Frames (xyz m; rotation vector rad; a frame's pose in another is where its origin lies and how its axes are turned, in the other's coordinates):
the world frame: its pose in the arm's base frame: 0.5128 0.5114 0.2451 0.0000 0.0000 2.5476
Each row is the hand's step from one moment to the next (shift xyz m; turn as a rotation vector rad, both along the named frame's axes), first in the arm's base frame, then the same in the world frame.
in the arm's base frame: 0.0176 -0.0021 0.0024 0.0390 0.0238 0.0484
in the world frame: -0.0158 -0.0081 0.0024 -0.0190 -0.0416 0.0484
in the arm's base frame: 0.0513 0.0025 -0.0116 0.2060 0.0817 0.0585
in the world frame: -0.0411 -0.0308 -0.0116 -0.1250 -0.1830 0.0585
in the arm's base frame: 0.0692 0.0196 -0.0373 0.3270 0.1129 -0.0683
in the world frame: -0.0464 -0.0550 -0.0373 -0.2078 -0.2766 -0.0683
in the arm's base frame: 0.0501 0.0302 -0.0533 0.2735 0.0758 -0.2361
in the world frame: -0.0246 -0.0531 -0.0533 -0.1842 -0.2159 -0.2361
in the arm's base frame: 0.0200 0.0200 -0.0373 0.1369 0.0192 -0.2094
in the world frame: -0.0054 -0.0278 -0.0373 -0.1027 -0.0925 -0.2094
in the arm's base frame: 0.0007 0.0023 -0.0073 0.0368 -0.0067 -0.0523
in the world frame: 0.0007 -0.0023 -0.0073 -0.0342 -0.0150 -0.0523
